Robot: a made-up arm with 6 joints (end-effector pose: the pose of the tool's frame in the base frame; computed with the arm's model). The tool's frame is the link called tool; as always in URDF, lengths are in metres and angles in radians. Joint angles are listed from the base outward.
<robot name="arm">
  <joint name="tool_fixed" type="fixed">
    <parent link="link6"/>
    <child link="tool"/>
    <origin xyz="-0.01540 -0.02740 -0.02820" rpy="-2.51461 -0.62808 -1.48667"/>
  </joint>
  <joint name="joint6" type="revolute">
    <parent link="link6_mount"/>
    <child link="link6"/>
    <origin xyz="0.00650 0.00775 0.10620"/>
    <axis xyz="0 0 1"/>
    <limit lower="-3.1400" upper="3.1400"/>
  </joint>
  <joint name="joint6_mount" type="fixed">
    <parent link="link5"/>
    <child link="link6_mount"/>
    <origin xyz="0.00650 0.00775 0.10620"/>
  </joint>
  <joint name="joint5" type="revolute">
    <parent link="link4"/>
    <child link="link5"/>
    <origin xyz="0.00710 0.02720 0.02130"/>
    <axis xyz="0 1 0"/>
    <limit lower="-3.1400" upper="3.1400"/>
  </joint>
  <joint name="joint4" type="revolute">
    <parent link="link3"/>
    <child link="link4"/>
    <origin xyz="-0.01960 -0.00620 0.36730"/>
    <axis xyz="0 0 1"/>
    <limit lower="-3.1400" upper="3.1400"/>
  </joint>
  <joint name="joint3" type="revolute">
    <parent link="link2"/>
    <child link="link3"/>
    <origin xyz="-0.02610 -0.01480 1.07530"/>
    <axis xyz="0 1 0"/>
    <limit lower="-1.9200" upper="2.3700"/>
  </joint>
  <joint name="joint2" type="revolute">
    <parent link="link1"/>
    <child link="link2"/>
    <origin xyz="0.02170 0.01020 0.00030"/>
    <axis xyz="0 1 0"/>
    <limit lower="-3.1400" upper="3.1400"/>
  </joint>
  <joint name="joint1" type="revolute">
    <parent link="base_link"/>
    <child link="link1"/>
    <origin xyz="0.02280 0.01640 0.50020"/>
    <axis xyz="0 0 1"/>
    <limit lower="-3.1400" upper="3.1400"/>
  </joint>
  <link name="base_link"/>
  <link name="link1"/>
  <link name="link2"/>
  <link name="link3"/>
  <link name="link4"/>
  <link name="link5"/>
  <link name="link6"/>
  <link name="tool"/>
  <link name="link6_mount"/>
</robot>
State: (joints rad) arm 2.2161 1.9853 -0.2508 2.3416 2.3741 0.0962
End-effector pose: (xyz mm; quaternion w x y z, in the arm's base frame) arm -813.3 1000.4 171.5 0.2151 -0.5641 0.7946 -0.0642
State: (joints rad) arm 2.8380 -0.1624 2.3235 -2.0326 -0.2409 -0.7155
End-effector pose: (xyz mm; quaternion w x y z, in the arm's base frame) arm -243.4 76.4 1216.6 0.3327 -0.0112 0.0196 -0.9428
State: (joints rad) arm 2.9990 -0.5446 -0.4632 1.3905 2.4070 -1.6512
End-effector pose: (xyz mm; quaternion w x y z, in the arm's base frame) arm 801.8 -234.9 1500.4 0.6211 -0.2034 0.0775 -0.7529
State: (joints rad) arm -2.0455 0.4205 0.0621 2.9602 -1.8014 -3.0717
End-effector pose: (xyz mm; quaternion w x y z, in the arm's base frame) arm -414.1 -586.8 1756.2 0.2247 -0.0645 0.7179 0.6557
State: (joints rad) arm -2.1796 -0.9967 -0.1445 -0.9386 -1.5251 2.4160
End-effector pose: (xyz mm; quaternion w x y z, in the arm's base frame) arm 915.2 1013.8 1172.7 0.9467 0.2408 -0.2115 -0.0326
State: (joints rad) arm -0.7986 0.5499 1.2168 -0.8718 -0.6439 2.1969
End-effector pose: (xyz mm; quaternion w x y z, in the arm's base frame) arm 854.2 -735.3 1348.9 0.2669 -0.8752 0.2897 0.2809
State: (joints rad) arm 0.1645 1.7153 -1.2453 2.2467 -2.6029 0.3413
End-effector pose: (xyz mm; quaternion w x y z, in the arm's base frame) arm 1243.8 126.4 566.9 0.9164 0.0174 0.3961 0.0553
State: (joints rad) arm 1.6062 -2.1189 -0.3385 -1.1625 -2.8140 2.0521
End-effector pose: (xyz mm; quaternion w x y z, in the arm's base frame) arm -33.6 -998.6 -271.0 0.1562 0.0580 -0.7171 0.6768
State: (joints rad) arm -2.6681 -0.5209 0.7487 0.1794 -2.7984 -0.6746
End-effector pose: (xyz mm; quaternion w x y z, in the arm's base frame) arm 519.1 256.6 1639.0 0.3451 -0.4020 0.1311 0.8379
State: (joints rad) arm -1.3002 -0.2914 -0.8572 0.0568 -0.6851 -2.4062
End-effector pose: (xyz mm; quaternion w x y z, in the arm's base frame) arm -150.8 853.4 1625.1 0.4204 0.7137 0.5138 -0.2236
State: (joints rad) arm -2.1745 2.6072 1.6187 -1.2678 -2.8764 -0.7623
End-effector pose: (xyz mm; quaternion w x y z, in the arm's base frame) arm -189.5 -331.6 -503.6 0.0188 -0.2194 0.9584 0.1817
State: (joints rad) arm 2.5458 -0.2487 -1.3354 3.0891 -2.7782 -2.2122
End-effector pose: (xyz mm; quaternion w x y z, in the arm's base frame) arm 472.3 -185.4 1568.6 0.1704 0.5037 0.8317 -0.1597
